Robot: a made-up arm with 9 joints. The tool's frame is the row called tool. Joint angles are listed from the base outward.
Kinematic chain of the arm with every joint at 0, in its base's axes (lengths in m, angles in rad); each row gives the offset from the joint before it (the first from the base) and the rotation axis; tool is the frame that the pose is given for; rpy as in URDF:
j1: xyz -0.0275 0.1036 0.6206 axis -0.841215 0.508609 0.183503
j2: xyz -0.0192 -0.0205 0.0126 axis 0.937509 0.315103 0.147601
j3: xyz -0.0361 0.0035 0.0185 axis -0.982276 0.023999 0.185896
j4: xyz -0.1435 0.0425 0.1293 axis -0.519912 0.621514 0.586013
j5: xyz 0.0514 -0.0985 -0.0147 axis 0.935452 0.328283 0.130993
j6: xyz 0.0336 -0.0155 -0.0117 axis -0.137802 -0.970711 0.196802
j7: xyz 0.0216 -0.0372 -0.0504 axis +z
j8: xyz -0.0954 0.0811 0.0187 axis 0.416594 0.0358 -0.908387
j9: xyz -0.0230 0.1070 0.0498 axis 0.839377 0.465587 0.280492
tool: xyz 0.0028 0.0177 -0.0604 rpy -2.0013 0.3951 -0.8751
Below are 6 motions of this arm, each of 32 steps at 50 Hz.
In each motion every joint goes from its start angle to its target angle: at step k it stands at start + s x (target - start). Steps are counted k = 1, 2, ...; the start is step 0. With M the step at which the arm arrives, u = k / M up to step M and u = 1 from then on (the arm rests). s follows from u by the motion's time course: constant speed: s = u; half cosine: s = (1 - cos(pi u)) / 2; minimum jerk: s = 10 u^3 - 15 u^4 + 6 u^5.
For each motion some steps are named. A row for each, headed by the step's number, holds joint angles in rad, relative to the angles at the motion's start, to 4 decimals.
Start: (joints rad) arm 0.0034 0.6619 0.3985 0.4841 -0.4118 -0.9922 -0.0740 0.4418 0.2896
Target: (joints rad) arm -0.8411 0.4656 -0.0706 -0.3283 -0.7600 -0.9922 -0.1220 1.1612 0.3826
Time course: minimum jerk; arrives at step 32
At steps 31, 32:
31: -0.8443 -0.1962 -0.4690 -0.8122 -0.3481 0.0000 -0.0480 0.7192 0.0930
32: -0.8445 -0.1963 -0.4691 -0.8124 -0.3482 0.0000 -0.0480 0.7194 0.0930

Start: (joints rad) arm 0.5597 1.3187 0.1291 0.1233 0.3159 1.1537 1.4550 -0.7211 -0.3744
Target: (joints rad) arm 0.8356 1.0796 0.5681 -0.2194 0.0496 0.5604 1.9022 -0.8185 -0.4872
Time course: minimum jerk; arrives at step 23
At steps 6, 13, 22, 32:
6: 0.0318 -0.0276 0.0506 -0.0395 -0.0307 -0.0684 0.0516 -0.0112 -0.0130
13: 0.1713 -0.1485 0.2726 -0.2128 -0.1653 -0.3684 0.2777 -0.0605 -0.0700
22: 0.2757 -0.2389 0.4387 -0.3424 -0.2661 -0.5928 0.4469 -0.0973 -0.1127
32: 0.2759 -0.2391 0.4390 -0.3427 -0.2663 -0.5933 0.4472 -0.0974 -0.1128

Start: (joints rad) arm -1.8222 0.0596 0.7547 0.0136 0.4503 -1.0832 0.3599 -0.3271 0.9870
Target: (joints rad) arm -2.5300 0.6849 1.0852 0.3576 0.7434 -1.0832 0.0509 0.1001 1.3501
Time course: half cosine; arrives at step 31
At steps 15, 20, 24, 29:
15: -0.3360 0.2968 0.1569 0.1633 0.1391 0.0000 -0.1467 0.2028 0.1724
20: -0.5098 0.4503 0.2380 0.2477 0.2111 0.0000 -0.2225 0.3077 0.2615
24: -0.6224 0.5499 0.2906 0.3025 0.2577 0.0000 -0.2717 0.3757 0.3193
29: -0.7006 0.6189 0.3271 0.3405 0.2901 0.0000 -0.3058 0.4228 0.3594

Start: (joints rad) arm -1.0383 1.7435 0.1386 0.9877 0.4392 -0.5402 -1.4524 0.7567 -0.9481
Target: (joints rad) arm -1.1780 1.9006 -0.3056 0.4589 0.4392 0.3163 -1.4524 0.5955 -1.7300
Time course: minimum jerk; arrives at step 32
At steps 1, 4, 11, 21, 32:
1: 0.0000 0.0000 -0.0001 -0.0002 0.0000 0.0002 0.0000 0.0000 -0.0002
4: -0.0022 0.0025 -0.0071 -0.0085 0.0000 0.0137 0.0000 -0.0026 -0.0126
11: -0.0315 0.0354 -0.1002 -0.1193 0.0000 0.1932 0.0000 -0.0364 -0.1764
21: -0.1082 0.1217 -0.3440 -0.4095 0.0000 0.6633 0.0000 -0.1248 -0.6055
32: -0.1397 0.1571 -0.4442 -0.5288 0.0000 0.8565 0.0000 -0.1612 -0.7819

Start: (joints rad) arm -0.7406 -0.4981 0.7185 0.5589 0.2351 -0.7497 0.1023 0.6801 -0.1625
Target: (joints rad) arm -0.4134 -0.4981 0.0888 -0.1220 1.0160 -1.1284 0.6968 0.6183 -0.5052
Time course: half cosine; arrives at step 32
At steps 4, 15, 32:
4: 0.0125 0.0000 -0.0240 -0.0259 0.0297 -0.0144 0.0226 -0.0024 -0.0130
15: 0.1476 0.0000 -0.2840 -0.3071 0.3522 -0.1708 0.2681 -0.0279 -0.1546
32: 0.3272 0.0000 -0.6297 -0.6809 0.7809 -0.3787 0.5945 -0.0618 -0.3427

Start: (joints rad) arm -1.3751 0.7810 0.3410 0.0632 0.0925 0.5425 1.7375 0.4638 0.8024
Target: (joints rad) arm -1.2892 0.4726 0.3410 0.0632 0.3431 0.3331 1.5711 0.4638 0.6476
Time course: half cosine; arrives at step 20
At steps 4, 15, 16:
4: 0.0082 -0.0294 0.0000 0.0000 0.0239 -0.0200 -0.0159 0.0000 -0.0148
15: 0.0733 -0.2632 0.0000 0.0000 0.2139 -0.1787 -0.1420 0.0000 -0.1321
16: 0.0777 -0.2790 0.0000 0.0000 0.2267 -0.1894 -0.1505 0.0000 -0.1400

